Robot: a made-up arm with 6 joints. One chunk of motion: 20 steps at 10 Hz.
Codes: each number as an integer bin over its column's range. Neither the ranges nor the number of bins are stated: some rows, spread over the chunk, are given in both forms.
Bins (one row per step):
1: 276 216 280 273 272 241
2: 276 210 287 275 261 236
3: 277 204 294 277 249 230
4: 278 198 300 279 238 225
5: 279 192 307 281 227 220
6: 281 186 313 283 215 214
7: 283 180 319 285 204 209
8: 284 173 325 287 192 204
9: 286 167 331 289 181 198
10: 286 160 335 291 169 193
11: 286 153 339 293 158 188
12: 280 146 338 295 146 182
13: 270 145 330 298 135 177
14: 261 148 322 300 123 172
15: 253 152 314 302 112 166
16: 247 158 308 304 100 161
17: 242 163 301 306 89 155
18: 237 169 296 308 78 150
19: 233 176 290 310 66 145
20: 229 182 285 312 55 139
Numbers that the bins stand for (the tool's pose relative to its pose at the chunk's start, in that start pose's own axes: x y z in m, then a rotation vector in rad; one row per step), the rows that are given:
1: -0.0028 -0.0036 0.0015 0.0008 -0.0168 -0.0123
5: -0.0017 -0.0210 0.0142 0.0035 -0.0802 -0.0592
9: 0.0007 -0.0391 0.0255 0.0061 -0.1450 -0.1083
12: -0.0014 -0.0543 0.0287 0.0081 -0.1943 -0.1440
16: -0.0130 -0.0456 0.0147 0.0111 -0.2591 -0.1908
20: -0.0193 -0.0282 0.0039 0.0138 -0.3225 -0.2399
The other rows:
2: -0.0028 -0.0079 0.0048 0.0015 -0.0323 -0.0235
3: -0.0024 -0.0123 0.0081 0.0022 -0.0492 -0.0369
4: -0.0021 -0.0166 0.0109 0.0028 -0.0647 -0.0480
6: -0.0010 -0.0253 0.0170 0.0041 -0.0971 -0.0726
7: -0.0003 -0.0297 0.0198 0.0048 -0.1126 -0.0837
8: 0.0000 -0.0347 0.0226 0.0055 -0.1295 -0.0949
10: 0.0007 -0.0441 0.0273 0.0068 -0.1619 -0.1194
11: 0.0007 -0.0492 0.0292 0.0075 -0.1774 -0.1306
13: -0.0049 -0.0550 0.0250 0.0091 -0.2098 -0.1551
14: -0.0081 -0.0528 0.0212 0.0098 -0.2267 -0.1663
15: -0.0109 -0.0499 0.0175 0.0105 -0.2422 -0.1797
17: -0.0148 -0.0420 0.0114 0.0118 -0.2746 -0.2042
18: -0.0165 -0.0376 0.0090 0.0125 -0.2901 -0.2154
19: -0.0179 -0.0326 0.0062 0.0131 -0.3070 -0.2265

